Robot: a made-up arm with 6 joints. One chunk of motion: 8 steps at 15 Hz.
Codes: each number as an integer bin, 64 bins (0 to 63) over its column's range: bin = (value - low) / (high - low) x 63, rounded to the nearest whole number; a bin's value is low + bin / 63 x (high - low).
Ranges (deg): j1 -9..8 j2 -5..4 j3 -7..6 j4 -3..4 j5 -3..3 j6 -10..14
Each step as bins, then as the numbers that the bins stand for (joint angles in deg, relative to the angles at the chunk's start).
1 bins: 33 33 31 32 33 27
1 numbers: -0.10 -0.29 -0.60 0.56 0.14 0.29
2 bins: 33 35 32 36 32 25
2 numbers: -0.10 0.00 -0.40 1.00 0.05 -0.48
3 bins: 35 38 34 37 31 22
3 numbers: 0.44 0.43 0.02 1.11 -0.05 -1.62
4 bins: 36 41 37 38 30 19
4 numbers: 0.71 0.86 0.63 1.22 -0.14 -2.76
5 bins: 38 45 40 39 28 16
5 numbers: 1.25 1.43 1.25 1.33 -0.33 -3.90
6 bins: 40 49 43 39 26 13
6 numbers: 1.79 2.00 1.87 1.33 -0.52 -5.05
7 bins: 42 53 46 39 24 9
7 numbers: 2.33 2.57 2.49 1.33 -0.71 -6.57
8 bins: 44 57 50 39 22 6
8 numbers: 2.87 3.14 3.32 1.33 -0.90 -7.71
